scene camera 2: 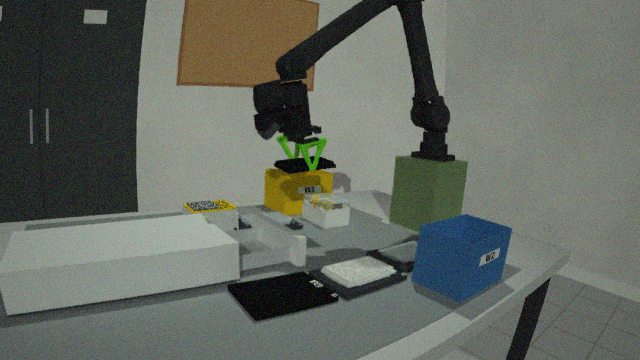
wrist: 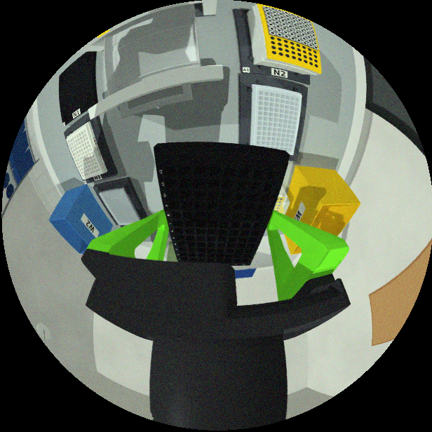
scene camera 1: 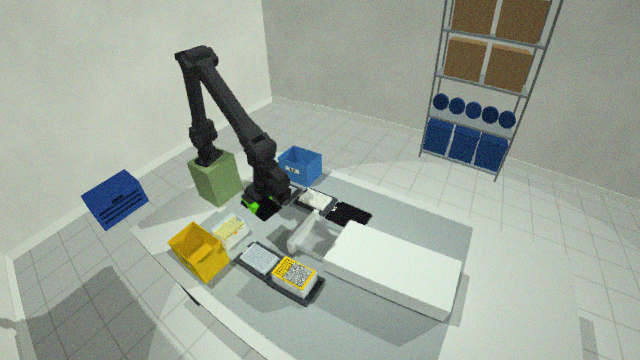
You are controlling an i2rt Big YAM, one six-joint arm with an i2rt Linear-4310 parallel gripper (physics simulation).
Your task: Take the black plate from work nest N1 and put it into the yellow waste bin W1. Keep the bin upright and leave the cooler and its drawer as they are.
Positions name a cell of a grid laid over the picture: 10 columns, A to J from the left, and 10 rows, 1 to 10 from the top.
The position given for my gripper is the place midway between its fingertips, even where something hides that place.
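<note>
Yellow bin W1 (scene camera 2: E6) (wrist: H5) (scene camera 1: D8). Blue bin W2 (scene camera 2: H8) (wrist: B6) (scene camera 1: E5). White cooler (scene camera 2: A8) (scene camera 1: G8). Black plate (wrist: F5), white plate (scene camera 2: F8). Yellow-topped box (scene camera 1: E8). Work nest N1 (scene camera 2: E9). My gripper (scene camera 2: E5).
</note>
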